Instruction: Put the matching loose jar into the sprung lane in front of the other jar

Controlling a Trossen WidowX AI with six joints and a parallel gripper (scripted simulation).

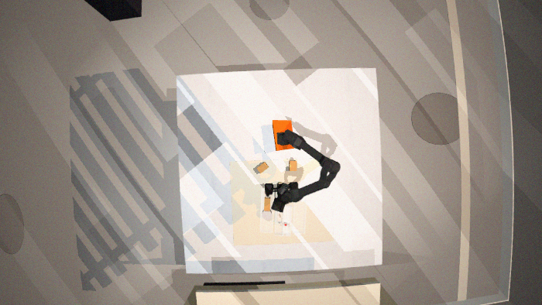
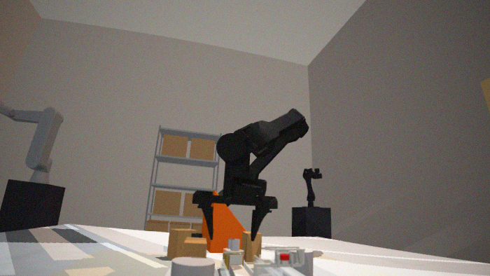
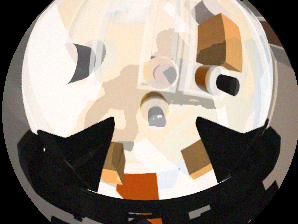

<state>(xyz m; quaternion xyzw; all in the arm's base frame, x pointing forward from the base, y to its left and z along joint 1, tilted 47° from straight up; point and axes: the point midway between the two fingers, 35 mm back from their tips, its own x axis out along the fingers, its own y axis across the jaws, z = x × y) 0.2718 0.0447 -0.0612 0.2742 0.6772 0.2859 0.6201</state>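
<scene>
Now: gripper tip 100 mm short of the brown box, 90 mm to the left of it and 20 mm above it. From my gripper tip the other things lie so: red mark 230 mm ahead, 10 mm to the left, 10 mm above.
</scene>
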